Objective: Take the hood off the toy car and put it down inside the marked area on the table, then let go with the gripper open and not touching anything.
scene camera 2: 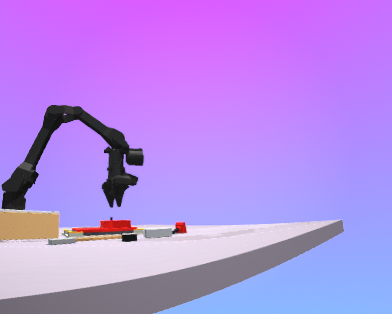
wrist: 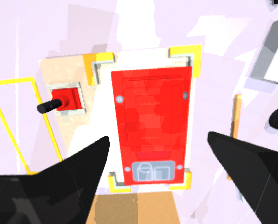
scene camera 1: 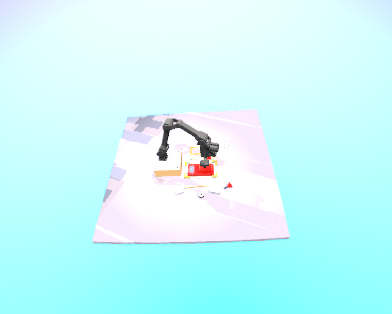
Labels:
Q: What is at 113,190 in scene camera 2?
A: My gripper.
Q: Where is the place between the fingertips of my gripper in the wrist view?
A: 158,138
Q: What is my gripper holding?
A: Nothing.

